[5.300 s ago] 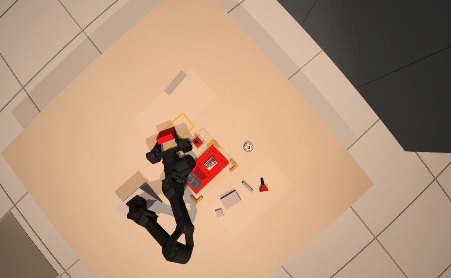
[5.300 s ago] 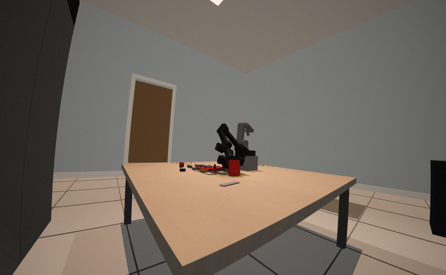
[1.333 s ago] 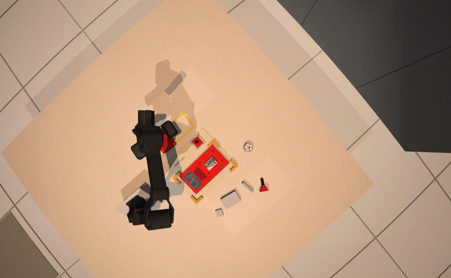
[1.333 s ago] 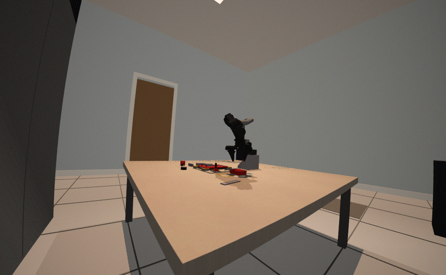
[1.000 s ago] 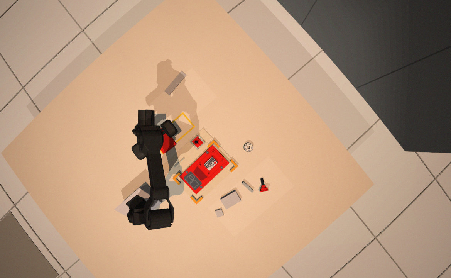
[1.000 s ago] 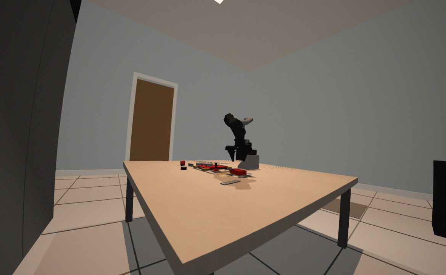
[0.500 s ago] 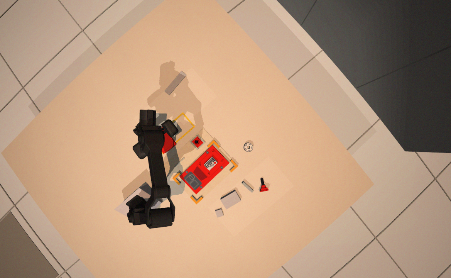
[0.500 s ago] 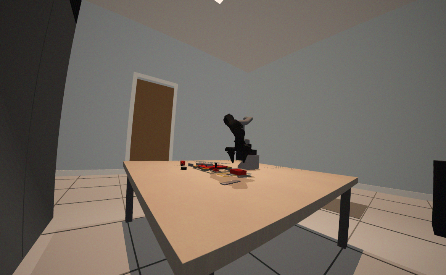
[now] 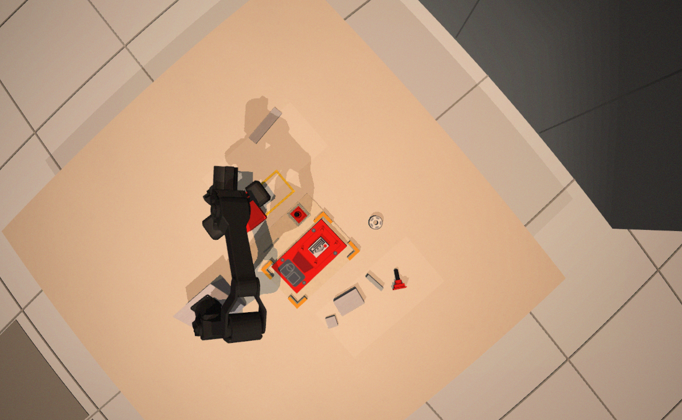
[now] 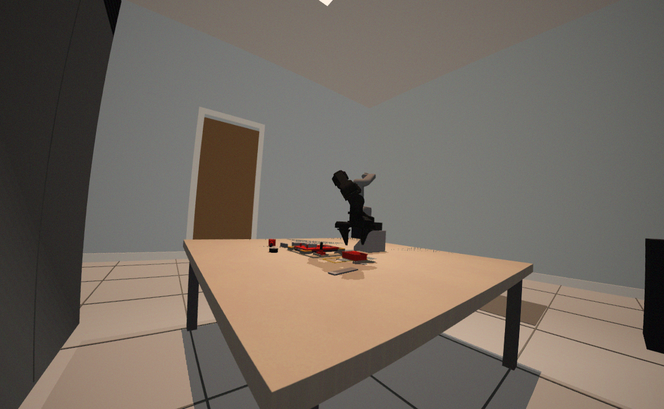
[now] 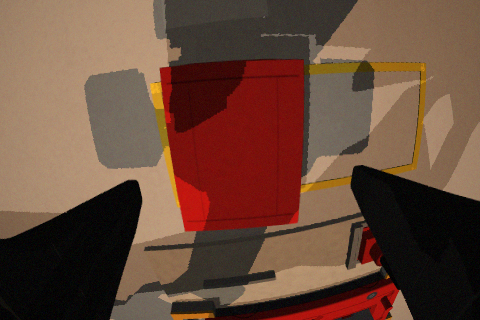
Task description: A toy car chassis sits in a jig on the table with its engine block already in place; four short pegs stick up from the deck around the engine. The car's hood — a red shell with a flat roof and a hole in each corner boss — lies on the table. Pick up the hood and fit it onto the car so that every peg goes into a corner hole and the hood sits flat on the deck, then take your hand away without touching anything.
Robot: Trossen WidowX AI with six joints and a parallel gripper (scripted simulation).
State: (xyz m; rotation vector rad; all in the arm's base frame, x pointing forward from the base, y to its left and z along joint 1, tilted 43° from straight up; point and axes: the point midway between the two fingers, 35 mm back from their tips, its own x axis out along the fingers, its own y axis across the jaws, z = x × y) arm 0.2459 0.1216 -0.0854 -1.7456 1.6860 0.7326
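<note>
The red hood lies 40 mm below my gripper tip. From my gripper tip the other things lie so: grey engine block (100 mm ahead, 200 mm to the right, 30 mm below); grey bar (190 mm ahead, 170 mm to the left, 60 mm below).
</note>
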